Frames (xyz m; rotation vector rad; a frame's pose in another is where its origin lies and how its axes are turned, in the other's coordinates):
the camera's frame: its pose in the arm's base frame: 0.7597 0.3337 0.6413 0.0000 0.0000 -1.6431
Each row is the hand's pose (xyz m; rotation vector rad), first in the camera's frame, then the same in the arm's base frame.
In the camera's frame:
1: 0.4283 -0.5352 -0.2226 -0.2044 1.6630 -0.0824
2: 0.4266 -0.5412 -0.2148 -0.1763 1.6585 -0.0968
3: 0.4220 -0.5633 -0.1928 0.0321 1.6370 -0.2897
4: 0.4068 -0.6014 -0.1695 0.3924 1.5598 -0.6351
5: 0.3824 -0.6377 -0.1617 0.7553 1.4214 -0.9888
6: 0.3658 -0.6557 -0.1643 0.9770 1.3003 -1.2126
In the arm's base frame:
1: 0.1950 -0.0548 0.4187 1.1939 1.4196 -1.2840
2: 0.1891 -0.0527 0.4265 1.2143 1.3967 -1.3014
3: 0.1674 -0.0465 0.4485 1.3949 1.2475 -1.4946
4: 0.1305 -0.0286 0.4718 1.6994 0.9346 -1.8238
5: 0.0960 -0.0016 0.4796 1.9849 0.5297 -2.1366
6: 0.0793 0.0162 0.4770 -2.1110 -0.2222 2.2836

